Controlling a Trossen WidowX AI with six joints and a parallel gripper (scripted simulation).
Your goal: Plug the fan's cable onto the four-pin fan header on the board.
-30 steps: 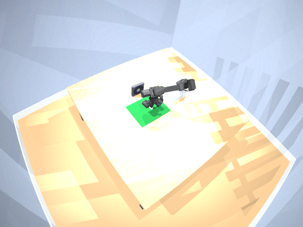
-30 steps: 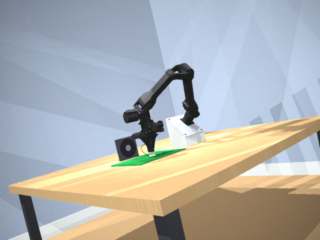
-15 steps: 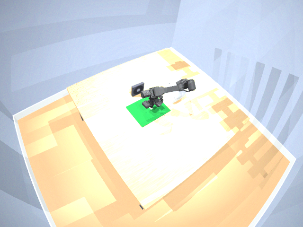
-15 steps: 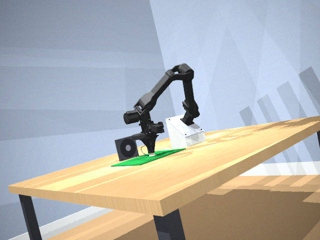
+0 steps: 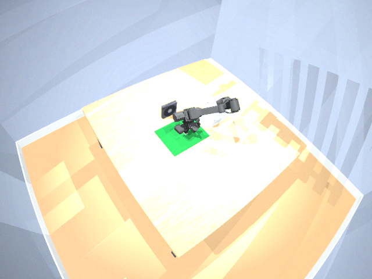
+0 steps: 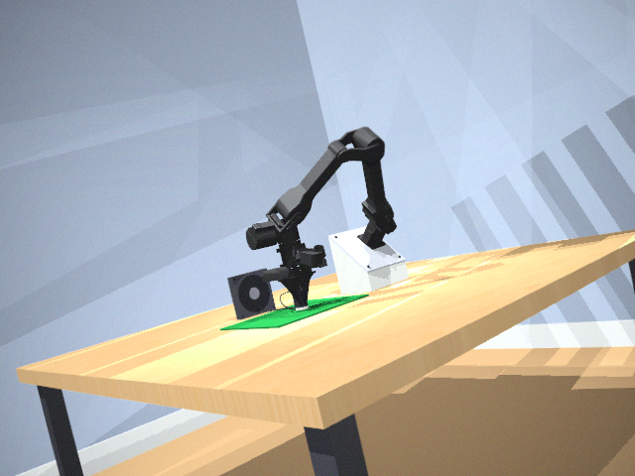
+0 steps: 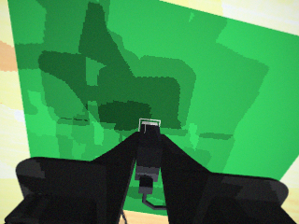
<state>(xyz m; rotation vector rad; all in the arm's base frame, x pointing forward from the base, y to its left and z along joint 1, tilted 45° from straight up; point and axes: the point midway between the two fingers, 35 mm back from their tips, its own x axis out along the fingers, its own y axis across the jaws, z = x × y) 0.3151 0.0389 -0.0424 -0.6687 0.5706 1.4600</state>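
The dark fan plug is 1 cm to the right of my gripper tip and 1 cm above it. From my gripper tip the other things lie so: white four-pin header 2 cm below, 1 cm to the right; then black fan 20 cm to the right, 4 cm above, 1 cm behind; then green board 4 cm below, 2 cm ahead, 1 cm to the right.
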